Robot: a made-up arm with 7 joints.
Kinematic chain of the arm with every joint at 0, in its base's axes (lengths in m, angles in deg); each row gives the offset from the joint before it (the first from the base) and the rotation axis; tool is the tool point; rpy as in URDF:
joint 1: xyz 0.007 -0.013 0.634 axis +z
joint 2: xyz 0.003 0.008 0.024 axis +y
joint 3: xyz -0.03 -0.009 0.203 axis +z
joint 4: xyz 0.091 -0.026 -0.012 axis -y
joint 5: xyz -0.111 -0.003 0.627 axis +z
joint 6: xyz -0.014 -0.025 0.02 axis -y
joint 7: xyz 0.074 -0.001 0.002 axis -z
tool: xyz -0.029 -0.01 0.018 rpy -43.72 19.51 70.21
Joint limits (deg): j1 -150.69..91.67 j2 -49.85..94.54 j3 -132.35..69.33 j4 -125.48..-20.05 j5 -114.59..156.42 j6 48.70..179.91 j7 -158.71..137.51
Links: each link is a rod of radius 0.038 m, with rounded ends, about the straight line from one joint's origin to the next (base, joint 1, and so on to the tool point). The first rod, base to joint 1, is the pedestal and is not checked.
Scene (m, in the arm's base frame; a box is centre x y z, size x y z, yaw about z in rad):
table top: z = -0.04
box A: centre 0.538 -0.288 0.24 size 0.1 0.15 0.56 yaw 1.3
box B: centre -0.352 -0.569 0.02 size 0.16 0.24 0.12 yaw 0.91
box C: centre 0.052 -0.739 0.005 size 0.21 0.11 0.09 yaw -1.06
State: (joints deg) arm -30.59 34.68 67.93 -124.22 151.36 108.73 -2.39
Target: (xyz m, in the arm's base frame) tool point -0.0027 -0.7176 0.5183
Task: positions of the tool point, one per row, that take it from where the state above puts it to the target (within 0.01 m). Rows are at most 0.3 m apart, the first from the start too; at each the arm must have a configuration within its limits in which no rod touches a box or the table.
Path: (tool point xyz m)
1: 0.6174 0.2978 0.4606
2: 0.7283 0.0802 0.5574
3: 0.7479 -0.1477 0.6798
4: 0.6423 -0.3822 0.7072
5: 0.4596 -0.5630 0.7580
6: 0.3583 -0.6373 0.7136
7: 0.2453 -0.6899 0.6553
8: 0.1237 -0.7174 0.5881
9: -0.0027 -0.7176 0.5183

